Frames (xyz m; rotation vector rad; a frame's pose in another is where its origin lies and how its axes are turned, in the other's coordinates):
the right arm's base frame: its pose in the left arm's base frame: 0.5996 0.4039 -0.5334 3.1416 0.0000 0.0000
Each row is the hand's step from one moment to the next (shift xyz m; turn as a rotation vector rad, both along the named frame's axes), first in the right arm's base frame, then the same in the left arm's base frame.
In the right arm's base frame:
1: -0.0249 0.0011 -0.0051 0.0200 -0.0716 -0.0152
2: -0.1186 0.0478 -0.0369 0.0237 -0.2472 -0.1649
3: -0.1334 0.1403 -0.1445 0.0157 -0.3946 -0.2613
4: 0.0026 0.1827 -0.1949 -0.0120 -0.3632 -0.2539
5: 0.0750 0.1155 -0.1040 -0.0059 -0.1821 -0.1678
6: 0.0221 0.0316 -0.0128 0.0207 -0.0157 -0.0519
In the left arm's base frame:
1: -0.0249 -0.0011 0.0051 0.0200 0.0716 0.0152
2: -0.1186 -0.0478 0.0369 0.0237 0.2472 0.1649
3: -0.1334 -0.1403 0.1445 0.0157 0.3946 0.2613
4: 0.0026 -0.1827 0.1949 -0.0120 0.3632 0.2539
5: 0.0750 -0.1155 0.1040 -0.0059 0.1821 0.1678
6: 0.0221 -0.0316 0.0128 0.0207 0.0157 0.0519

